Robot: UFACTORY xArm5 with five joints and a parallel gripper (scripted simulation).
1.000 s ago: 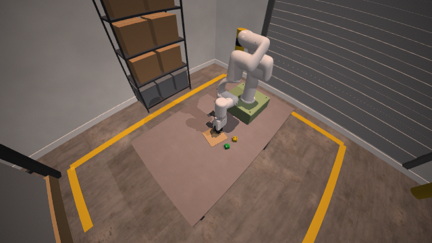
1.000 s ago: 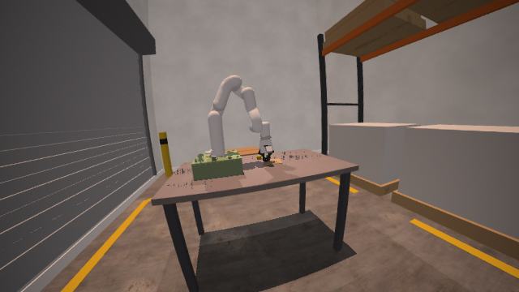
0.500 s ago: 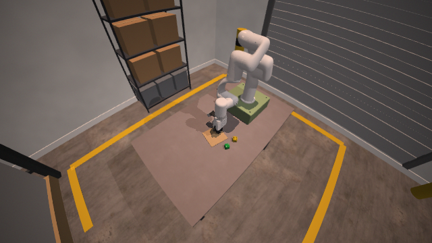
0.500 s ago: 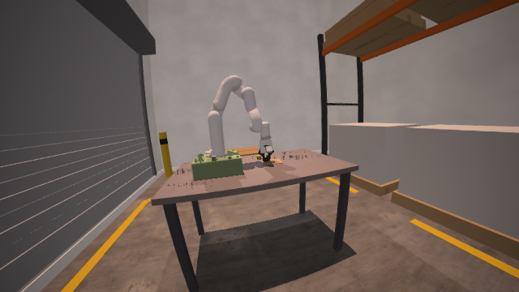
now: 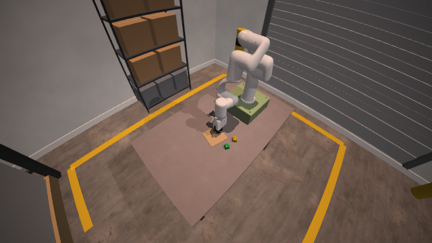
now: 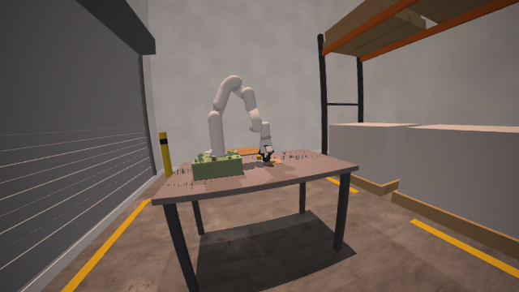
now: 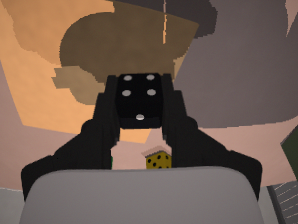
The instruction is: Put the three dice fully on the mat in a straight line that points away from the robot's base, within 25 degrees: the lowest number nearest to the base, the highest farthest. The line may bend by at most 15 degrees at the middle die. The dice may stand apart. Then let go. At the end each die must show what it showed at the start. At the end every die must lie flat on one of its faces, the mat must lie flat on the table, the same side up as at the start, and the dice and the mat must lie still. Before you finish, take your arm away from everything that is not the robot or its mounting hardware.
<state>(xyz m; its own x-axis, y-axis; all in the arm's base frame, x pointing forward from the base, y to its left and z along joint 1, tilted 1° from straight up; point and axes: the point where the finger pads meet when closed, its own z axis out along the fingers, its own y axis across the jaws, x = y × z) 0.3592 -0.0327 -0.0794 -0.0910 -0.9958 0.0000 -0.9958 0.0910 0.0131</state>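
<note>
The black die lies 10 mm below my hand. From my hand the other things lie so: green die (120 mm to the left, 70 mm ahead, 20 mm below); then orange mat (50 mm ahead, 30 mm below); then yellow die (130 mm to the left, 20 mm below, 10 mm behind).
</note>
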